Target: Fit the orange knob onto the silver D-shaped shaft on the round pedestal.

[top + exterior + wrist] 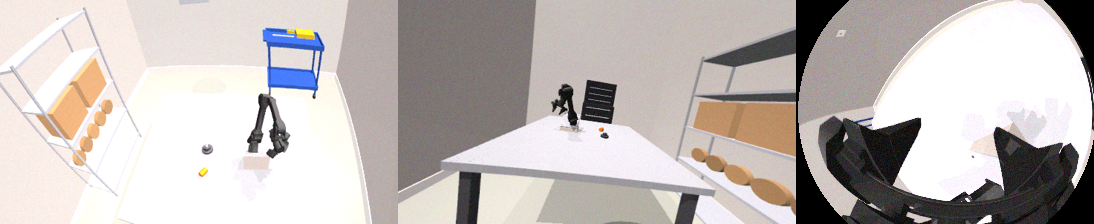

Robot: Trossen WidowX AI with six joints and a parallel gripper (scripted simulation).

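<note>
Now: gripper tip 51 cm short of the orange knob, 13 cm above it and 8 cm to the right of it. From my gripper tip the other things lie so: pedestal 52 cm ahead, 12 cm below, 11 cm to the right.
</note>
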